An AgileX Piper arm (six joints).
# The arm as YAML. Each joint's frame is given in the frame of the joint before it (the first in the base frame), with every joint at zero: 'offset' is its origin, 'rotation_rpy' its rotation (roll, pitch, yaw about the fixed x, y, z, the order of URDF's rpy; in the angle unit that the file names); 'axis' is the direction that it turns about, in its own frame. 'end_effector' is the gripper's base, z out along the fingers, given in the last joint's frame.
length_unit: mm
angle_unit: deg
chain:
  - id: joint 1
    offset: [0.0, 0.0, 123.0]
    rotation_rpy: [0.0, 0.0, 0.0]
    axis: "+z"
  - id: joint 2
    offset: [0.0, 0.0, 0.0]
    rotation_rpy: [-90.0, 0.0, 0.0]
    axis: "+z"
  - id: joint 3
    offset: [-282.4, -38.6, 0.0]
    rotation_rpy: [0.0, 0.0, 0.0]
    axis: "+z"
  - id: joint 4
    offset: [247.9, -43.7, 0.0]
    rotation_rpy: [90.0, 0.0, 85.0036]
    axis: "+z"
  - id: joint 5
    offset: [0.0, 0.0, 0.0]
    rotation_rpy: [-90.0, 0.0, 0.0]
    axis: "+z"
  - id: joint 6
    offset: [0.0, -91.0, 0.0]
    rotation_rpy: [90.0, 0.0, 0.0]
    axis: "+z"
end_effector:
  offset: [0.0, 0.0, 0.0]
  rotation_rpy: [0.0, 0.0, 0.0]
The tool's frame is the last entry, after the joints.
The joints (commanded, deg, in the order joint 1, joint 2, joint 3, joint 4, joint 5, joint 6), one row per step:
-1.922, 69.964, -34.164, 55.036, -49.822, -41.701
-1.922, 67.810, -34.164, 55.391, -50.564, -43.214
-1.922, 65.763, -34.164, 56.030, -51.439, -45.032
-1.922, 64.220, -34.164, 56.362, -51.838, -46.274
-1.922, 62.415, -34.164, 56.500, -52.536, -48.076
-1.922, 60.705, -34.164, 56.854, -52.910, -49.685
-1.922, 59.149, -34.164, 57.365, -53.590, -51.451
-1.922, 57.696, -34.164, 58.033, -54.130, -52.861
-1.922, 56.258, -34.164, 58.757, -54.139, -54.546
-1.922, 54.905, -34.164, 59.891, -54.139, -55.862
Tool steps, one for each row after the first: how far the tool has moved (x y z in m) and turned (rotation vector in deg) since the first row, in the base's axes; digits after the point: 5 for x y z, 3 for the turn. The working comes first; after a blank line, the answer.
Tool pose at each row, in the base's axes (x y z in m, rotation vector in deg; the steps are taken from these numbers as rounded here):
0.23492, -0.06489, 0.29612, 33.109, 82.288, -29.950
0.22747, -0.06551, 0.30541, 33.031, 80.201, -30.857
0.21973, -0.06642, 0.31383, 33.137, 78.282, -32.073
0.21399, -0.06678, 0.31983, 33.101, 76.991, -32.749
0.20696, -0.06721, 0.32710, 32.703, 75.375, -34.046
0.20025, -0.06753, 0.33326, 32.563, 74.097, -34.953
0.19356, -0.06820, 0.33879, 32.617, 72.832, -36.199
0.18720, -0.06888, 0.34347, 33.004, 71.710, -37.039
0.18135, -0.06918, 0.34741, 33.074, 71.144, -37.737
0.17564, -0.06973, 0.35047, 33.748, 70.665, -37.994

-0.00745, -0.00062, 0.00929, -1.218, -1.583, -0.801
-0.01519, -0.00153, 0.01771, -2.421, -2.913, -1.910
-0.02093, -0.00189, 0.02371, -3.228, -3.842, -2.504
-0.02796, -0.00232, 0.03098, -4.711, -4.807, -3.335
-0.03467, -0.00264, 0.03714, -5.705, -5.620, -4.029
-0.04136, -0.00331, 0.04267, -6.742, -6.306, -5.073
-0.04772, -0.00399, 0.04735, -7.292, -7.035, -6.040
-0.05357, -0.00429, 0.05129, -7.797, -7.286, -6.634
-0.05928, -0.00484, 0.05435, -7.633, -7.675, -7.298

